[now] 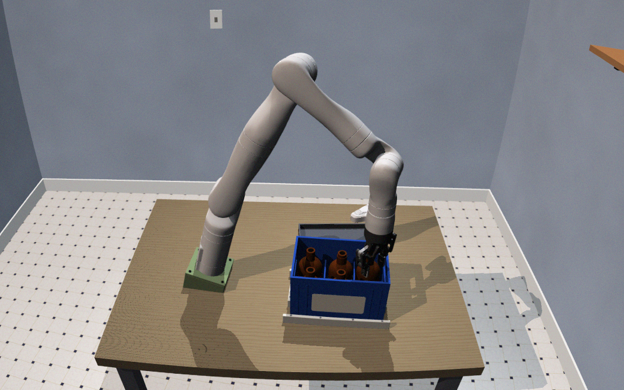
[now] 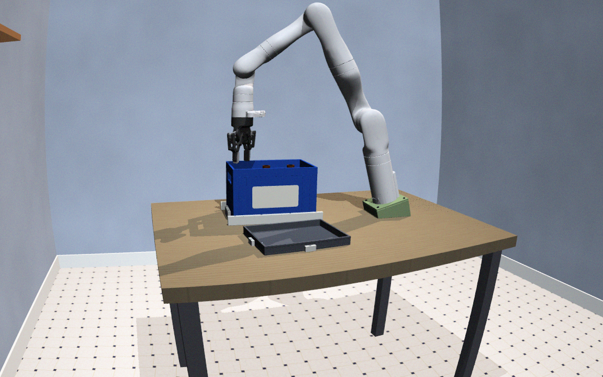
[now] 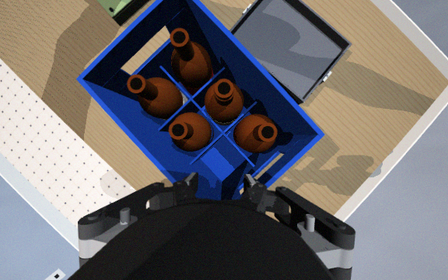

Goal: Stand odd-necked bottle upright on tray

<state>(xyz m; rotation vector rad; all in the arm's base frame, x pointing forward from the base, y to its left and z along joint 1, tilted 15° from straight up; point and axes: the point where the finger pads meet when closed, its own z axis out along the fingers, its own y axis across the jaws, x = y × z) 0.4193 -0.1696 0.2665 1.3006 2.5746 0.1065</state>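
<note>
Now: hand 11 cm above the blue crate, 8 cm past it and 6 cm to the right of it. The rest, counted from my hand: dark grey tray (33 cm to the left, 18 cm below, 5 cm behind).
</note>
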